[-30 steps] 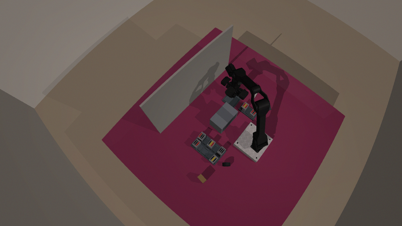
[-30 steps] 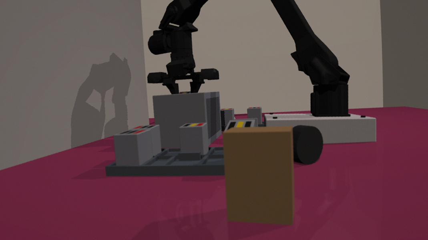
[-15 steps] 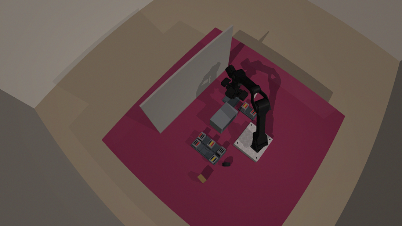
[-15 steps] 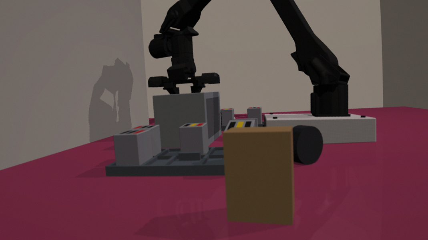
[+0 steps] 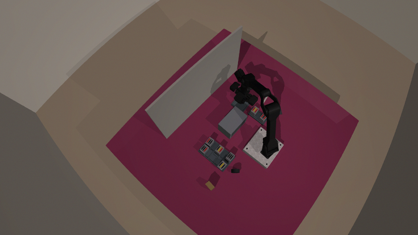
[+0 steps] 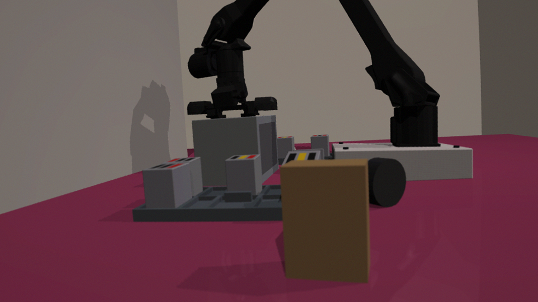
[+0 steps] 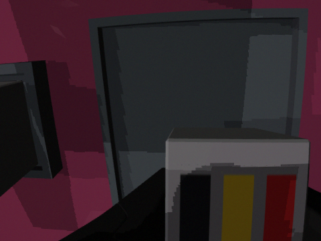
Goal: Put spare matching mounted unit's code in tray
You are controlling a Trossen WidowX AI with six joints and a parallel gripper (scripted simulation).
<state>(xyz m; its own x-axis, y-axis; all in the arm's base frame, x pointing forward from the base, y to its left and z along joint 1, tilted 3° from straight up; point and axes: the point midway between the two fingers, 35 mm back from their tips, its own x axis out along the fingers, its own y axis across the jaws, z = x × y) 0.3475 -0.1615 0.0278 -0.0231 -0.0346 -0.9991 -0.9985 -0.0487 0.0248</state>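
The dark tray is 30 mm below my gripper tip. Round my gripper tip: mounted unit (60 mm behind, 180 mm to the left, 10 mm above); then white stick (110 mm behind, 130 mm to the right, 30 mm below); then grey spare (30 mm above).
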